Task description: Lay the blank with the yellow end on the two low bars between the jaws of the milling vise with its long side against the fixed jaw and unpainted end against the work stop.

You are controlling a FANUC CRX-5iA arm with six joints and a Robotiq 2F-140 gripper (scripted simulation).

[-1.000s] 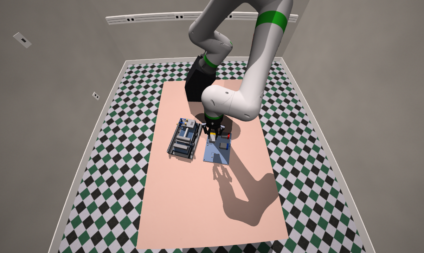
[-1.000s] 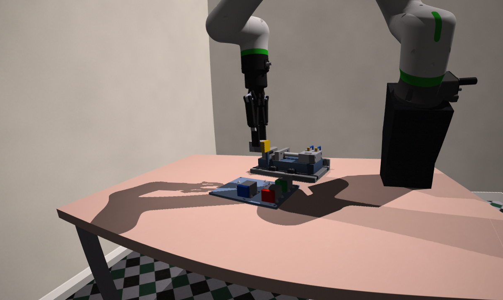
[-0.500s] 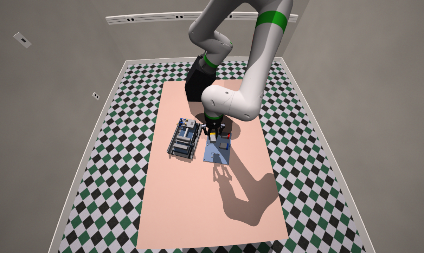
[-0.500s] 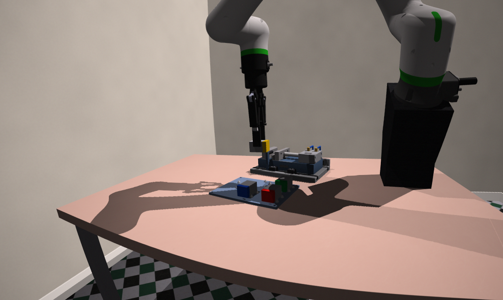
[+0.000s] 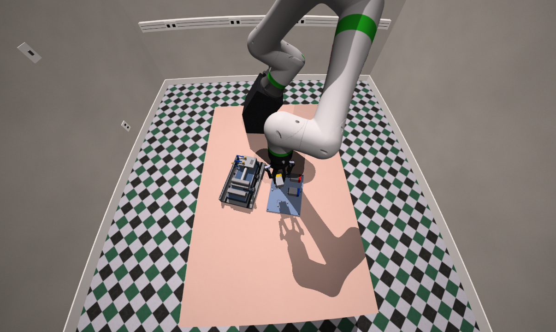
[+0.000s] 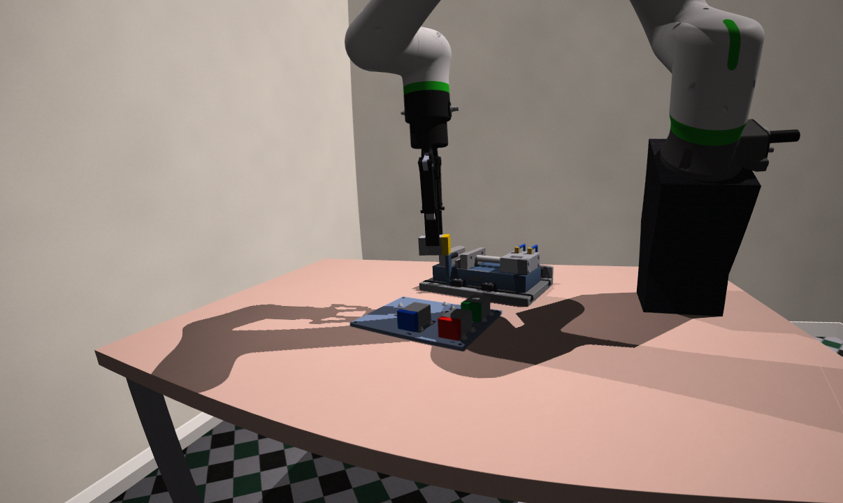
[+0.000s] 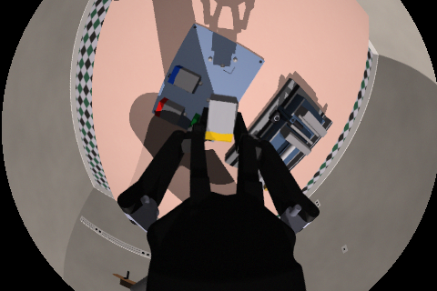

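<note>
Now: hand 3 cm above the yellow-ended blank. The rest, counted from my hand: blue-ended blank 2 cm ahead, 9 cm to the left, 16 cm below; green-ended blank 9 cm behind, 2 cm to the left, 16 cm below; plate 1 cm ahead, 4 cm to the left, 18 cm below.
</note>
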